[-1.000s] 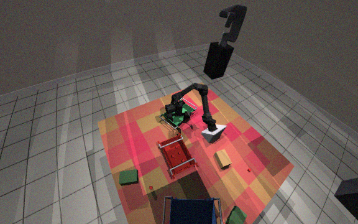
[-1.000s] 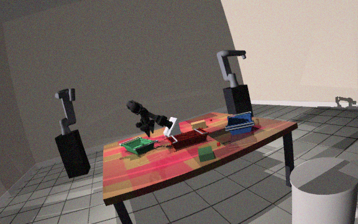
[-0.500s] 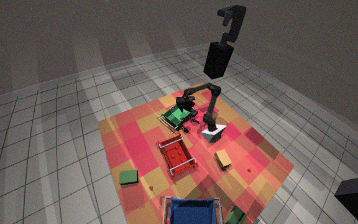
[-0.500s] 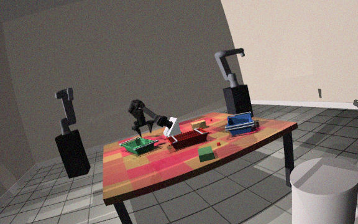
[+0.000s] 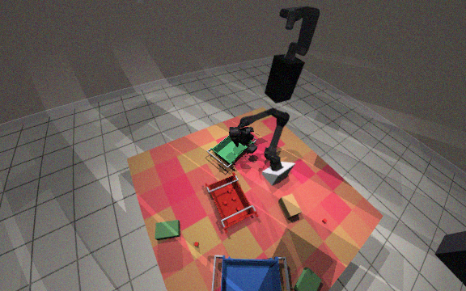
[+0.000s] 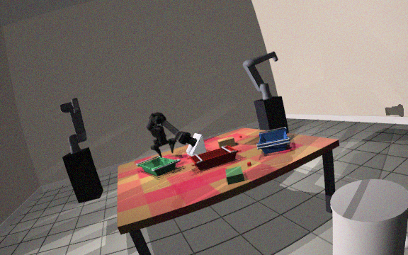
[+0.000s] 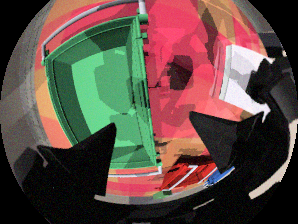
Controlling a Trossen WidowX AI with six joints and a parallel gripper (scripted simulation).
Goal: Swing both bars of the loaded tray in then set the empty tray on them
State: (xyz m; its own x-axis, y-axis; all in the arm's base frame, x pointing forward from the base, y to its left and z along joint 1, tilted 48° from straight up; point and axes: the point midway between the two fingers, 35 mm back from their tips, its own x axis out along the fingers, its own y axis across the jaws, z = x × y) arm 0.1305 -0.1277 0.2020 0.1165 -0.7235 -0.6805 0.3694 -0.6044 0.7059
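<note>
My gripper tip is 90 mm to the left of the green tray, 40 mm above it and 30 mm short of it. Also, from my gripper tip: tan block: 470 mm to the left, 80 mm behind, 50 mm below.
</note>
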